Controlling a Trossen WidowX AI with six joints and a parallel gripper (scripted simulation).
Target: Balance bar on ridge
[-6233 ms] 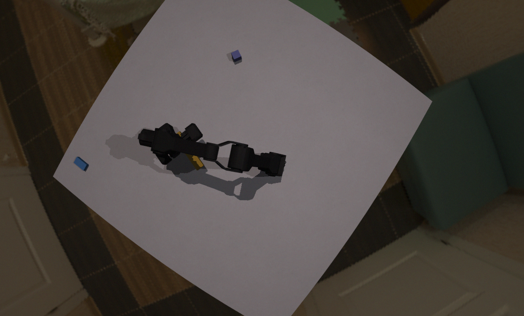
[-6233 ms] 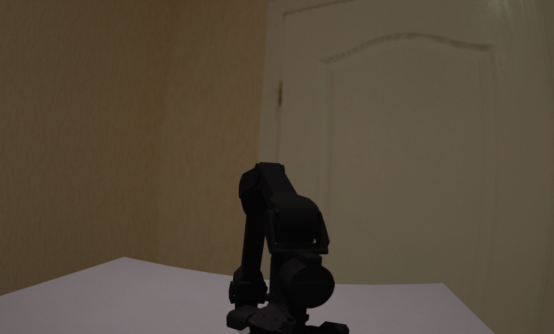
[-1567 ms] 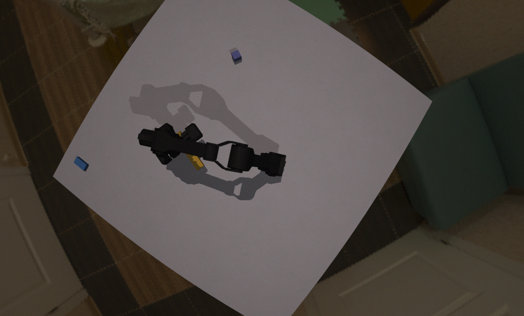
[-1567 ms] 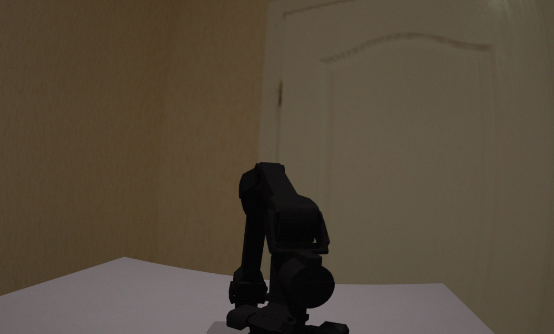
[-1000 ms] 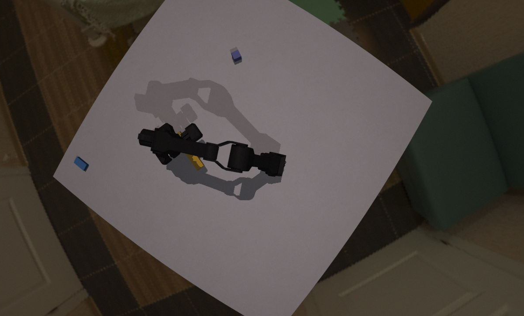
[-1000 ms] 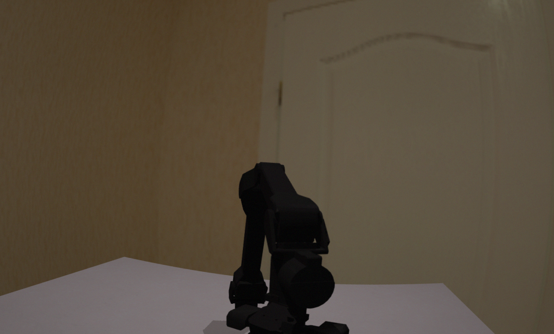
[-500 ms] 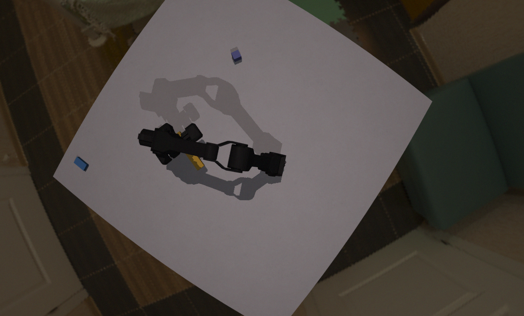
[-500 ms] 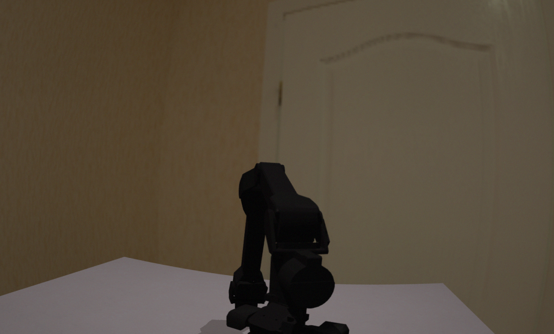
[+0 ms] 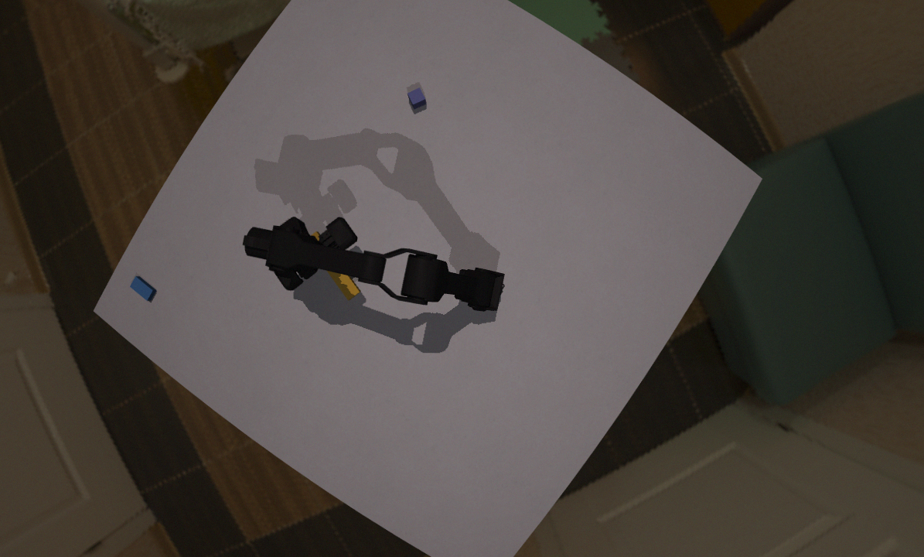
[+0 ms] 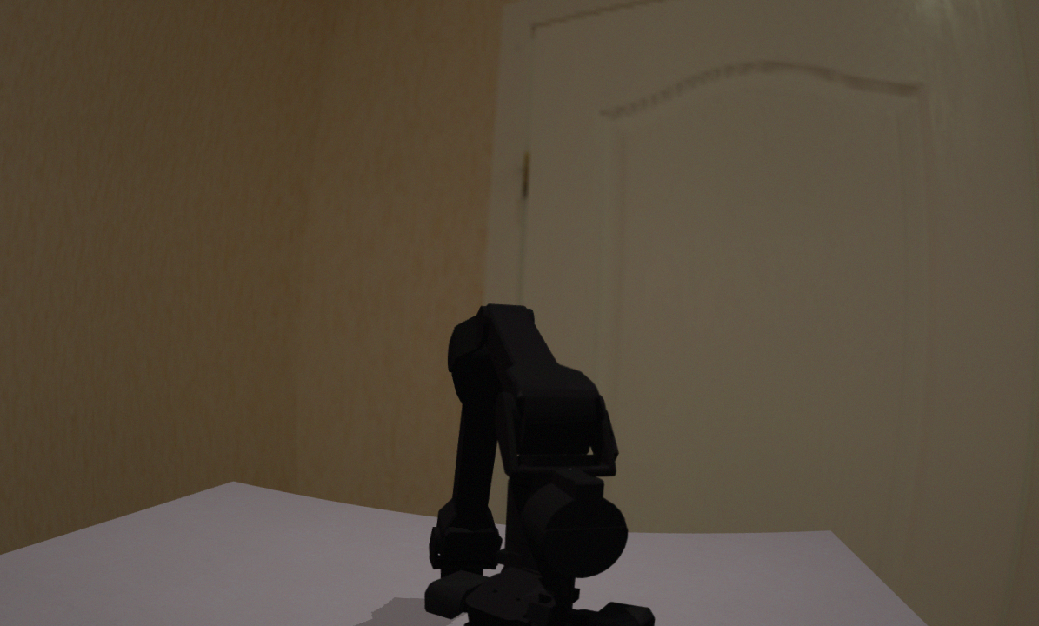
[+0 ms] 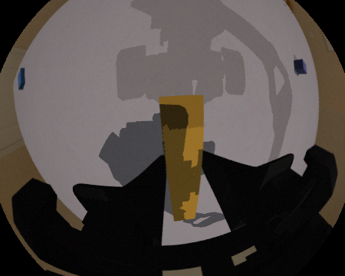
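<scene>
Right now my gripper tip is 3 cm past the yellow bar and 1 cm to the right of it. The rest, counted from my gripper tip: purple-blue cube 43 cm to the right, 5 cm ahead, 4 cm below.
</scene>
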